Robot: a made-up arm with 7 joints. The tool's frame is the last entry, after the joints.
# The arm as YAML. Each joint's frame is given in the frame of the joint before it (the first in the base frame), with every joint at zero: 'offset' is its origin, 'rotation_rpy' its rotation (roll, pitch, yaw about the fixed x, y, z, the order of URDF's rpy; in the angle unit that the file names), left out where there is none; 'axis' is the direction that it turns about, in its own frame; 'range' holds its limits. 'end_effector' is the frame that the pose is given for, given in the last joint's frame.
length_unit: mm
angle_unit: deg
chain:
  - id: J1
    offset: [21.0, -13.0, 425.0]
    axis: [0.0, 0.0, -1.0]
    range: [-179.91, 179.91]
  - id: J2
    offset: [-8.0, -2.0, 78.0]
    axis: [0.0, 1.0, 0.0]
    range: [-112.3, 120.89]
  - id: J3
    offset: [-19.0, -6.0, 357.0]
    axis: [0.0, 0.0, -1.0]
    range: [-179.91, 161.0]
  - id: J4
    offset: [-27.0, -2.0, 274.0]
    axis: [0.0, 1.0, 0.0]
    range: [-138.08, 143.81]
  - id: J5
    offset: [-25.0, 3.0, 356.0]
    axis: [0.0, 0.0, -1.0]
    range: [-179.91, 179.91]
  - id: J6
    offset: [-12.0, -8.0, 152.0]
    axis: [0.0, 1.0, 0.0]
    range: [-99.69, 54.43]
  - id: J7
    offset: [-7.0, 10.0, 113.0]
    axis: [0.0, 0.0, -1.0]
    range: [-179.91, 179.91]
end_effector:
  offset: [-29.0, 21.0, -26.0]
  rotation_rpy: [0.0, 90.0, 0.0]
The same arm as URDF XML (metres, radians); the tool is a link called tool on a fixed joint. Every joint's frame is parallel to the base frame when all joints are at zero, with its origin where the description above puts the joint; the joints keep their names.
<robot name="arm">
<joint name="J1" type="revolute"><parent link="base"/><child link="link1"/><origin xyz="0.0210 -0.0130 0.4250"/><axis xyz="0 0 -1"/><limit lower="-3.1400" upper="3.1400"/></joint>
<joint name="J2" type="revolute"><parent link="link1"/><child link="link2"/><origin xyz="-0.0080 -0.0020 0.0780"/><axis xyz="0 1 0"/><limit lower="-1.9600" upper="2.1099"/></joint>
<joint name="J3" type="revolute"><parent link="link2"/><child link="link3"/><origin xyz="-0.0190 -0.0060 0.3570"/><axis xyz="0 0 -1"/><limit lower="-3.1400" upper="2.8100"/></joint>
<joint name="J4" type="revolute"><parent link="link3"/><child link="link4"/><origin xyz="-0.0270 -0.0020 0.2740"/><axis xyz="0 1 0"/><limit lower="-2.4100" upper="2.5100"/></joint>
<joint name="J5" type="revolute"><parent link="link4"/><child link="link5"/><origin xyz="-0.0250 0.0030 0.3560"/><axis xyz="0 0 -1"/><limit lower="-3.1400" upper="3.1400"/></joint>
<joint name="J6" type="revolute"><parent link="link5"/><child link="link6"/><origin xyz="-0.0120 -0.0080 0.1520"/><axis xyz="0 1 0"/><limit lower="-1.7399" upper="0.9500"/></joint>
<joint name="J7" type="revolute"><parent link="link6"/><child link="link7"/><origin xyz="-0.0070 0.0100 0.1130"/><axis xyz="0 0 -1"/><limit lower="-3.1400" upper="3.1400"/></joint>
<joint name="tool_joint" type="fixed"><parent link="link7"/><child link="tool"/><origin xyz="-0.0290 0.0210 -0.0260" rpy="0.0000 1.5708 0.0000"/></joint>
<link name="base"/>
<link name="link1"/>
<link name="link2"/>
<link name="link3"/>
<link name="link4"/>
<link name="link5"/>
<link name="link6"/>
<link name="link7"/>
<link name="tool"/>
</robot>

